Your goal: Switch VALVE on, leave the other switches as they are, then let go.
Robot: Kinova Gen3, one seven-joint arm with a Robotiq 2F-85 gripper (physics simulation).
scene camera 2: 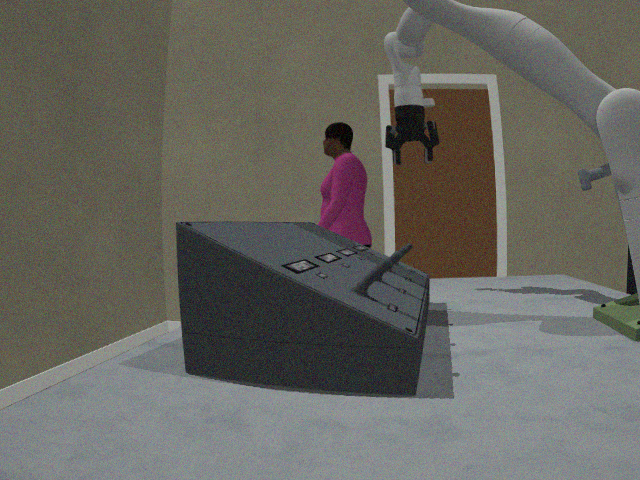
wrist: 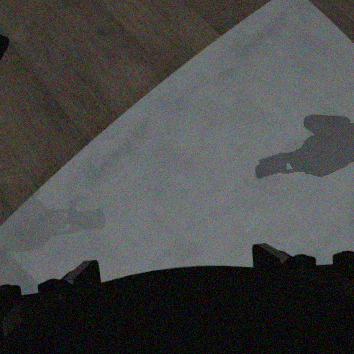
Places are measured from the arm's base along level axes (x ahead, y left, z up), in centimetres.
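Where they show: gripper, fingertip midpoint: (scene camera 2: 412, 164).
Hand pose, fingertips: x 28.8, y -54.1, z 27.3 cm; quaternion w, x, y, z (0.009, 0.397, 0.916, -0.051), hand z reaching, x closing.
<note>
After its pixels a point has its place.
A dark grey console (scene camera 2: 289, 320) {x 57.3, y 7.6, z 3.1 cm} with a sloped top stands on the table in the scene view. Lever switches (scene camera 2: 385, 269) {x 47.2, y 4.0, z 7.4 cm} stick up from its slope, overlapping one another and leaning up to the right. Small square plates (scene camera 2: 300, 266) {x 56.2, y 1.2, z 7.8 cm} sit in a row higher on the slope. The labels are too small to read, so I cannot tell which lever is VALVE. My gripper (scene camera 2: 413, 161) {x 28.8, y -54.1, z 27.3 cm} (wrist: 176, 270) {x 28.8, y -54.1, z 27.3 cm} is open and empty, pointing down, high above the console's right end in the scene view and apart from the levers. The console does not show in the wrist view.
The pale table top (scene camera 2: 289, 439) {x 57.2, y 18.5, z -4.3 cm} (wrist: 200, 200) {x 23.2, y -54.6, z -4.2 cm} carries shadows of the arm. Wooden floor (wrist: 75, 75) shows past the table's edge in the wrist view. A person in a pink top (scene camera 2: 345, 196) stands behind the console. A brown door (scene camera 2: 449, 217) is in the back wall.
</note>
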